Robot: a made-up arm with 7 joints. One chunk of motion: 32 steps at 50 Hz.
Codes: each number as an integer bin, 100 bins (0 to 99) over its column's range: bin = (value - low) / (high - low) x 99, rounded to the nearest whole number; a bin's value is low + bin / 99 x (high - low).
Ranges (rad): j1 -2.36..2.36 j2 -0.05..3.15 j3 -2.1..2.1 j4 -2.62..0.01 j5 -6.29..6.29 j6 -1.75..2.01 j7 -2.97..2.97
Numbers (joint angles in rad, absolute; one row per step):
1: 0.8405 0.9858 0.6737 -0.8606 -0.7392 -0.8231 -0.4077
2: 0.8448 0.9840 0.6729 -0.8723 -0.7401 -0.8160 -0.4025
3: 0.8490 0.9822 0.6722 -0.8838 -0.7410 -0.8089 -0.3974
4: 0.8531 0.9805 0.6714 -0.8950 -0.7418 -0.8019 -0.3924
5: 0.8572 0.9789 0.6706 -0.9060 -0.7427 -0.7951 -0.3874
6: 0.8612 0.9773 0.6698 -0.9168 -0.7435 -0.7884 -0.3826
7: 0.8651 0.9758 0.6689 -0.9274 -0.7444 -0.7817 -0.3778
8: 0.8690 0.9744 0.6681 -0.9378 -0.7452 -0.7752 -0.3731
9: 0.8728 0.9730 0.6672 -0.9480 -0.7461 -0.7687 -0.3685
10: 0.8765 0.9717 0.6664 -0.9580 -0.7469 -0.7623 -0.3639
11: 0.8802 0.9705 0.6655 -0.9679 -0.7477 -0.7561 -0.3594
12: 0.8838 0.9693 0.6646 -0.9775 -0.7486 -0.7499 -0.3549
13: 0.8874 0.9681 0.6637 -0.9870 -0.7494 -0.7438 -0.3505
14: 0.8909 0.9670 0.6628 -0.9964 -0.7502 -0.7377 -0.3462
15: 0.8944 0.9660 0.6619 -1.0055 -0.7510 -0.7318 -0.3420
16: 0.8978 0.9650 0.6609 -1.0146 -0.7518 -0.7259 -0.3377
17: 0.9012 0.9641 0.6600 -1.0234 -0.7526 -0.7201 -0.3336
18: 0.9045 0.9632 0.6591 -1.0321 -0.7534 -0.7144 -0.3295
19: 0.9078 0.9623 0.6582 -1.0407 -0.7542 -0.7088 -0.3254
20: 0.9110 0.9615 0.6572 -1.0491 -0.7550 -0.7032 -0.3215
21: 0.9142 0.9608 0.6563 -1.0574 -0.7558 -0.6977 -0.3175
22: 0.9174 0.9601 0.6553 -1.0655 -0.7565 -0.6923 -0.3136
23: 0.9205 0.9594 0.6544 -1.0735 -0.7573 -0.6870 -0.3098
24: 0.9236 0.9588 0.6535 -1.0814 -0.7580 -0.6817 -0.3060
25: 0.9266 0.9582 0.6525 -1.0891 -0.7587 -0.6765 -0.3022
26: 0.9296 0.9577 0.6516 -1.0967 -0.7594 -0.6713 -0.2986
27: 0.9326 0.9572 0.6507 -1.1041 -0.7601 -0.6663 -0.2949
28: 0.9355 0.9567 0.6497 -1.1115 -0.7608 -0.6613 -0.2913
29: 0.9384 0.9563 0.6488 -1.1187 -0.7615 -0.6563 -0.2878
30: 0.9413 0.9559 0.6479 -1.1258 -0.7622 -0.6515 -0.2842
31: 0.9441 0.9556 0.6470 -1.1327 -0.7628 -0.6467 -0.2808
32: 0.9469 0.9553 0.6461 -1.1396 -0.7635 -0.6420 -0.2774
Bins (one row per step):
1: 67 32 65 66 44 24 43
2: 67 32 65 66 44 25 43
3: 67 32 65 65 44 25 43
4: 67 32 65 65 44 25 43
5: 67 32 65 65 44 25 43
6: 68 32 65 64 44 25 43
7: 68 32 65 64 44 25 43
8: 68 32 65 63 44 26 43
9: 68 32 65 63 44 26 43
10: 68 32 65 63 44 26 43
11: 68 32 65 62 44 26 44
12: 68 32 65 62 44 26 44
13: 68 31 65 61 44 26 44
14: 68 31 65 61 44 27 44
15: 68 31 65 61 44 27 44
16: 68 31 65 60 44 27 44
17: 68 31 65 60 44 27 44
18: 68 31 65 60 44 27 44
19: 69 31 65 59 44 27 44
20: 69 31 65 59 44 28 44
21: 69 31 65 59 44 28 44
22: 69 31 65 59 44 28 44
23: 69 31 65 58 44 28 44
24: 69 31 65 58 44 28 44
25: 69 31 65 58 44 28 44
26: 69 31 65 57 44 28 45
27: 69 31 65 57 44 29 45
28: 69 31 65 57 44 29 45
29: 69 31 65 57 44 29 45
30: 69 31 65 56 44 29 45
31: 69 31 65 56 43 29 45
32: 69 31 65 56 43 29 45

